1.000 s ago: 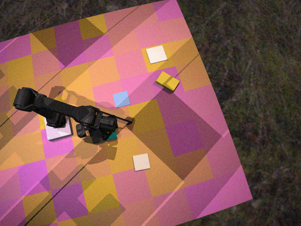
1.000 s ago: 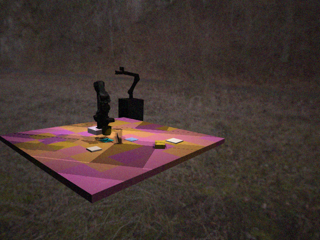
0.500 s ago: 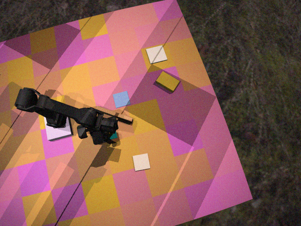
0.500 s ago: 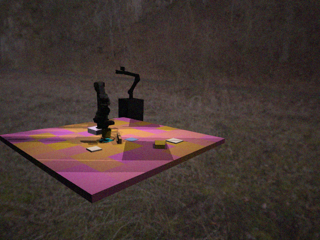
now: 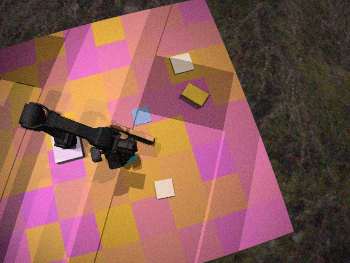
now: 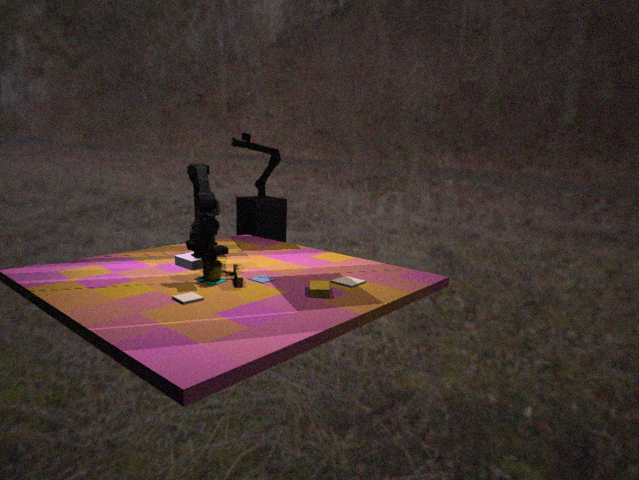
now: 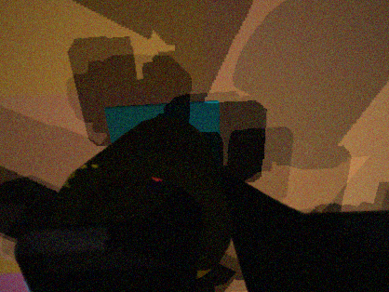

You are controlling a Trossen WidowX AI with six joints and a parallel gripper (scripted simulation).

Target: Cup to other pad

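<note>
Right now my gripper tip is 2 cm short of the yellow cup. From my gripper tip the other things lie so: cyan pad: 3 cm ahead, 1 cm to the left, 5 cm below; wooden bar: 7 cm ahead, 9 cm to the left, 3 cm below; red marble: 3 cm ahead, 1 cm to the left, 2 cm below.
</note>
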